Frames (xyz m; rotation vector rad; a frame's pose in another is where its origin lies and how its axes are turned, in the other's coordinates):
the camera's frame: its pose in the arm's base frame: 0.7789 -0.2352 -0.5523 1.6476 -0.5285 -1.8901
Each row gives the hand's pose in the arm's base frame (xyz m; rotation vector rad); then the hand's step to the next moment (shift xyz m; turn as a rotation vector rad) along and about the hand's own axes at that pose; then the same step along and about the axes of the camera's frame.
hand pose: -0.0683 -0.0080 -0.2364 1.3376 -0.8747 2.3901
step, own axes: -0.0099 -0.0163 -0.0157 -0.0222 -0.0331 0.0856
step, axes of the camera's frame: -0.0088 -0.0224 -0.0058 -0.0108 0.0507 -0.0789
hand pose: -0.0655 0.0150 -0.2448 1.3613 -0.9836 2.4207
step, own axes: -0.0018 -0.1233 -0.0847 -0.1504 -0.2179 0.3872
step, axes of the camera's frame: -0.1140 -0.0967 -0.0069 -0.0842 0.1878 -0.4215
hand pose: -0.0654 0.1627 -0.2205 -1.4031 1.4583 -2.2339
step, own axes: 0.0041 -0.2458 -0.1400 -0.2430 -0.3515 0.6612
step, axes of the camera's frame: -0.2752 -0.0566 0.0328 -0.1253 0.3276 -0.7048
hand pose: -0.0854 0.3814 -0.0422 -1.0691 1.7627 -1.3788
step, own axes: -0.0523 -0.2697 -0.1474 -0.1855 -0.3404 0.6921
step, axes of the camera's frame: -0.2740 0.1187 0.0896 -0.0699 0.3638 -0.7015
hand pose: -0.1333 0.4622 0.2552 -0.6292 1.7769 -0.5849
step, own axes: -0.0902 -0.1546 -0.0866 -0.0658 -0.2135 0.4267
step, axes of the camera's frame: -0.1101 0.1480 0.0743 0.0045 0.2294 -0.4235
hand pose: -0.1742 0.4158 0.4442 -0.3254 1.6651 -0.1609
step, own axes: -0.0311 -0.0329 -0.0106 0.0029 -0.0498 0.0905
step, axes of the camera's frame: -0.0157 0.0421 0.0119 0.0182 0.0464 -0.0905
